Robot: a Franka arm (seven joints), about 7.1 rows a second.
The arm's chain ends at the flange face. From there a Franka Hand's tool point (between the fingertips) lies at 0.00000 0.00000 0.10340 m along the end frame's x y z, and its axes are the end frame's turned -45 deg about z.
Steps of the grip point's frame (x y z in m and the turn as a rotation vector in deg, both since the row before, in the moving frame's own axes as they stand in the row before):
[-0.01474 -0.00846 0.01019 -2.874 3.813 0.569]
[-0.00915 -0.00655 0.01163 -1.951 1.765 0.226]
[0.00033 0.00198 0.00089 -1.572 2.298 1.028]
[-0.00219 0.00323 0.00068 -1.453 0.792 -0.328]
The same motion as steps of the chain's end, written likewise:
[-0.02493 0.00560 0.01055 0.664 4.728 0.569]
[-0.01584 0.00159 0.01174 -0.132 2.628 0.226]
[-0.00331 0.00205 0.00101 0.513 2.737 1.028]
[-0.00213 0.00300 0.00072 -0.467 1.587 -0.328]

